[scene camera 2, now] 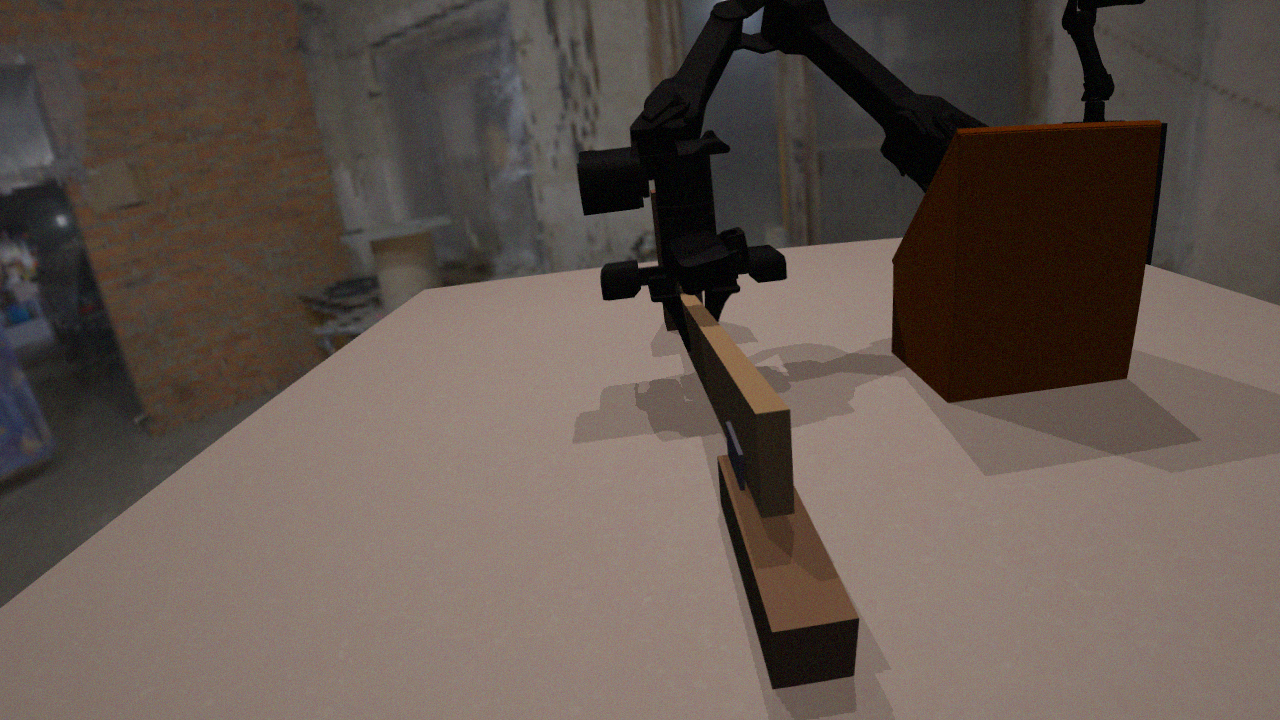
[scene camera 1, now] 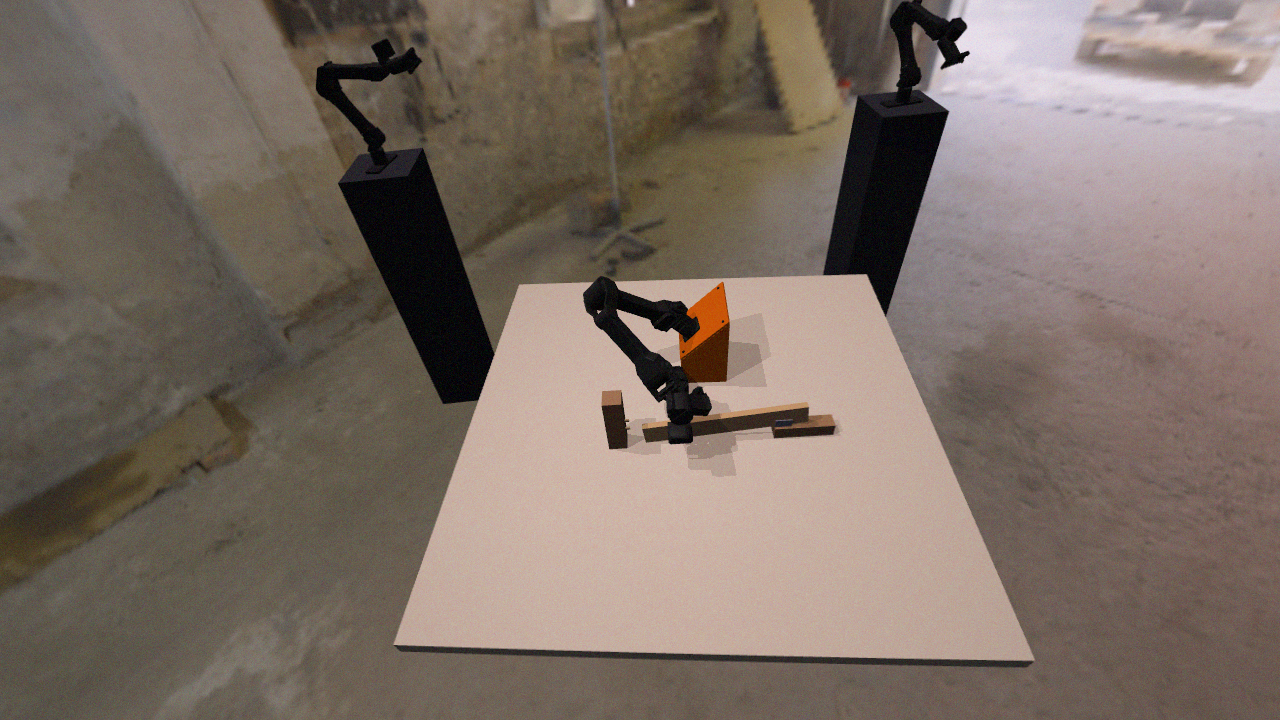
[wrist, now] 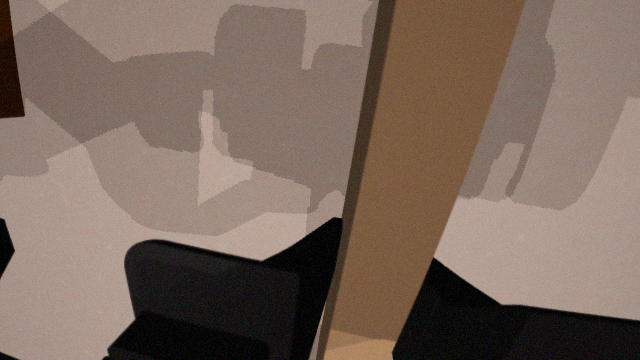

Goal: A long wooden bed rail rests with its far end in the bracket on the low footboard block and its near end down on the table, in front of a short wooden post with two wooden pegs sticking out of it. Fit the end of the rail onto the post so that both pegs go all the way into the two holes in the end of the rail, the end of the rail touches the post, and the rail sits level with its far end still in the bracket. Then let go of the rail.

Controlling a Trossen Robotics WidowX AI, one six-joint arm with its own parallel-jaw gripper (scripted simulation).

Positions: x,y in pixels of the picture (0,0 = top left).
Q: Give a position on a wooden rail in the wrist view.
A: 431,79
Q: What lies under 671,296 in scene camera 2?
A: My gripper.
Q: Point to a wooden rail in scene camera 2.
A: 739,394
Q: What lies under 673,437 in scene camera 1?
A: My gripper.
